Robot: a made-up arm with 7 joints. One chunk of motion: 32 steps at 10 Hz.
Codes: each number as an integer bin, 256 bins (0 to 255) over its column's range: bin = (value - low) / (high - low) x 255, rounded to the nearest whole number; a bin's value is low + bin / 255 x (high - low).
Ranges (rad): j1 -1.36..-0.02 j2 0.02..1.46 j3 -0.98..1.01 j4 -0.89..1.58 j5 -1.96..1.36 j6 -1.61..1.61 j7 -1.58..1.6
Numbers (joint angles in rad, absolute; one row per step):
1: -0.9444 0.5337 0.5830 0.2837 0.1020 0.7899 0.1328
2: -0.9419 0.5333 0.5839 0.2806 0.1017 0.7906 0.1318
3: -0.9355 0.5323 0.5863 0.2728 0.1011 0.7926 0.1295
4: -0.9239 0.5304 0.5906 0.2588 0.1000 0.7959 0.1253
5: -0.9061 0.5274 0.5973 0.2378 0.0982 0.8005 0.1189
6: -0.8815 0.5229 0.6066 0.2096 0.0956 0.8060 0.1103
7: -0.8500 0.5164 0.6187 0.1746 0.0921 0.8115 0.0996
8: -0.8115 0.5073 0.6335 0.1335 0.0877 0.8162 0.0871
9: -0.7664 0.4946 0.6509 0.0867 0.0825 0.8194 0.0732
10: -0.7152 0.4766 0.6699 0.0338 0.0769 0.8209 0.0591
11: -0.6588 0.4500 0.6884 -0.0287 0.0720 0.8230 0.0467
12: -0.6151 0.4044 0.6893 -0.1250 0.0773 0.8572 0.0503
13: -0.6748 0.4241 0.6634 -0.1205 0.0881 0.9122 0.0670
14: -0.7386 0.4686 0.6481 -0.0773 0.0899 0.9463 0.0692
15: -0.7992 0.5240 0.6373 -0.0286 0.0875 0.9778 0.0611
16: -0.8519 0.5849 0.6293 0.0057 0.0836 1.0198 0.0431
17: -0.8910 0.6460 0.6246 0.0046 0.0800 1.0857 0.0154
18: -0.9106 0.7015 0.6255 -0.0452 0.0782 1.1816 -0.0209
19: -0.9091 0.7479 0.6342 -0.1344 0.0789 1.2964 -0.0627
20: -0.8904 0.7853 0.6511 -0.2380 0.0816 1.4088 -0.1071
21: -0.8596 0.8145 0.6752 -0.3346 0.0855 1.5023 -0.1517
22: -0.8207 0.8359 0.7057 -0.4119 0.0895 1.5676 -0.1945
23: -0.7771 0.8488 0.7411 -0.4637 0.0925 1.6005 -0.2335
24: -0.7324 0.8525 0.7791 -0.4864 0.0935 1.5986 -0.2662
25: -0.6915 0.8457 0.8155 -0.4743 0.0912 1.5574 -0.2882
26: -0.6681 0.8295 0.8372 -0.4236 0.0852 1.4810 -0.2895
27: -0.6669 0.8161 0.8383 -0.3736 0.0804 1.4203 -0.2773
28: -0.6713 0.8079 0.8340 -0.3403 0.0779 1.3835 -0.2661
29: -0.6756 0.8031 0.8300 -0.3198 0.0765 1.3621 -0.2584
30: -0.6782 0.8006 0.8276 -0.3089 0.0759 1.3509 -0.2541
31: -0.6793 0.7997 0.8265 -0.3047 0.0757 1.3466 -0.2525
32: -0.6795 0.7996 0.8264 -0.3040 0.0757 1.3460 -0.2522
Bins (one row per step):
1: 79 91 200 121 158 190 137
2: 80 91 200 121 158 190 137
3: 81 91 201 120 158 190 137
4: 83 90 201 119 158 191 137
5: 86 90 202 116 158 191 136
6: 91 89 203 114 158 191 136
7: 97 88 205 110 158 192 135
8: 104 86 207 106 157 192 134
9: 113 84 209 101 157 192 133
10: 123 81 211 95 156 193 131
11: 133 76 214 89 156 193 130
12: 142 68 214 79 156 195 131
13: 130 72 211 79 157 200 132
14: 118 79 209 84 157 202 132
15: 107 89 207 89 157 205 132
16: 97 100 206 92 157 208 130
17: 89 111 206 92 157 213 128
18: 86 121 206 87 157 221 125
19: 86 129 207 78 157 230 122
20: 89 136 209 67 157 239 118
21: 95 141 212 57 157 246 115
22: 103 144 216 49 157 252 111
23: 111 147 221 44 158 254 108
24: 119 147 225 42 158 254 105
25: 127 146 230 43 158 251 104
26: 132 143 233 48 157 245 103
27: 132 141 233 53 157 240 104
28: 131 140 232 57 157 237 105
29: 130 139 232 59 156 235 106
30: 130 138 232 60 156 234 106
31: 130 138 231 60 156 234 106
32: 129 138 231 60 156 234 106

